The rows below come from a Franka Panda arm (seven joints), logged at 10 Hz.
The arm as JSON. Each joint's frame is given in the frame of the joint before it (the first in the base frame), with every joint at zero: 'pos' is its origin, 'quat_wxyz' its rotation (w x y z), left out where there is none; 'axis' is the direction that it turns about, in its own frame. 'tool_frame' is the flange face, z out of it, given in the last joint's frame.
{
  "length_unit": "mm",
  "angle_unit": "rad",
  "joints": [
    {
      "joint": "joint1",
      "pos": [
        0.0,
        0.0,
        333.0
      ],
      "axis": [
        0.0,
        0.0,
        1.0
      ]
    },
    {
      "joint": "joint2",
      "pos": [
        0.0,
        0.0,
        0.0
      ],
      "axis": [
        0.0,
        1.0,
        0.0
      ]
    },
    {
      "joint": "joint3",
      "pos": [
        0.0,
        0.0,
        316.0
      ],
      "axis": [
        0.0,
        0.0,
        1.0
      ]
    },
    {
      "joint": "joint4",
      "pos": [
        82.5,
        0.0,
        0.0
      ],
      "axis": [
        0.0,
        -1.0,
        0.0
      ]
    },
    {
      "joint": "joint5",
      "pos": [
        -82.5,
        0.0,
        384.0
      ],
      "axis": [
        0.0,
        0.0,
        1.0
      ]
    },
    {
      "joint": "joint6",
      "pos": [
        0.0,
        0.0,
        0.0
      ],
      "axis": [
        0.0,
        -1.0,
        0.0
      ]
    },
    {
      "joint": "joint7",
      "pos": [
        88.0,
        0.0,
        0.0
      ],
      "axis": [
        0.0,
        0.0,
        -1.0
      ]
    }
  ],
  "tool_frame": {
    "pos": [
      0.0,
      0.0,
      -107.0
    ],
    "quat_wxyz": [
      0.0,
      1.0,
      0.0,
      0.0
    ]
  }
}
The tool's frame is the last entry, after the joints.
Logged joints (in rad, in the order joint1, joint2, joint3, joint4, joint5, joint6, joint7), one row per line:
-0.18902 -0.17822 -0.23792 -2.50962 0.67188 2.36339 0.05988
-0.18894 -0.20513 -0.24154 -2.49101 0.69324 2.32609 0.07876
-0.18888 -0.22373 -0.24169 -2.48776 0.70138 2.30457 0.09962
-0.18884 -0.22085 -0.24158 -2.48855 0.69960 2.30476 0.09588
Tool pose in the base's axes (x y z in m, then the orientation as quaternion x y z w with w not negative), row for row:
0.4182 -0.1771 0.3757 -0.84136 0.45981 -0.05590 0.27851
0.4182 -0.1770 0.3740 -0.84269 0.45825 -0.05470 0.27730
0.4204 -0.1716 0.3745 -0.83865 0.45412 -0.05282 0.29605
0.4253 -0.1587 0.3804 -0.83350 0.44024 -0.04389 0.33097
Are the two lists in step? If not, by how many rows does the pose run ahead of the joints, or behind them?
The pose runs 2 rows ahead of the joints: the pose in row i belongs to the joints in row i + 2.
